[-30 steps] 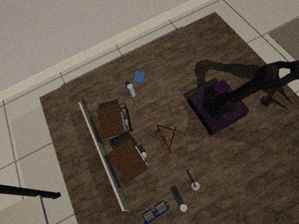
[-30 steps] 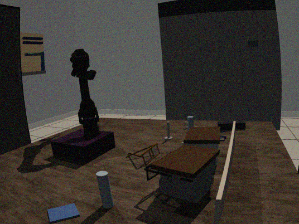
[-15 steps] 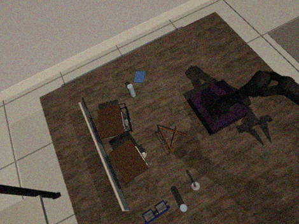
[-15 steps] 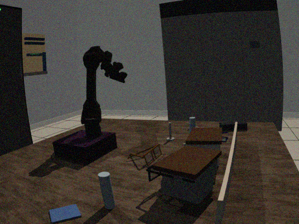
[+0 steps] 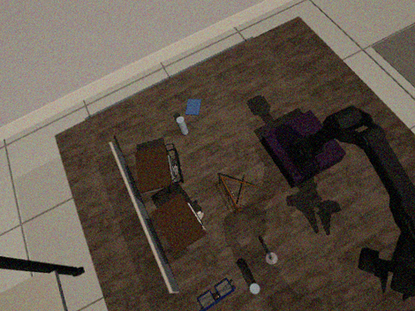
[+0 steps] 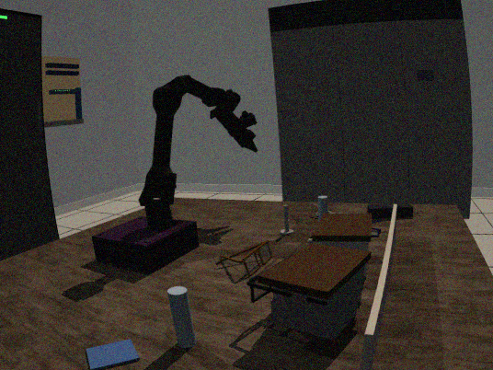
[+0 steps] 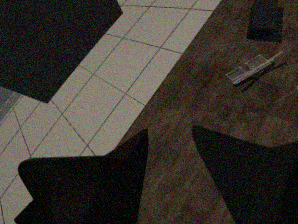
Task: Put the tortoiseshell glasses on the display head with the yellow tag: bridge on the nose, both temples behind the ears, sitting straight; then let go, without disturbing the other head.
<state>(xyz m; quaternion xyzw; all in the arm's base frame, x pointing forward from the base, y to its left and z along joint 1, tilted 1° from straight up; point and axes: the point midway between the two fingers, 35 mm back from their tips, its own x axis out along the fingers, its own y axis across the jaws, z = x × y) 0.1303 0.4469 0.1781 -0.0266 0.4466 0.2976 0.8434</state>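
My gripper tip is now 250 mm to the left of the white-footed pin, 210 mm above it and 160 mm short of it. Round my gripper tip: display head (510 mm to the right, 320 mm ahead, 170 mm below); then flat pair of glasses (290 mm ahead, 220 mm below, 80 mm to the right); then long rail (640 mm to the right, 440 mm ahead, 180 mm below).
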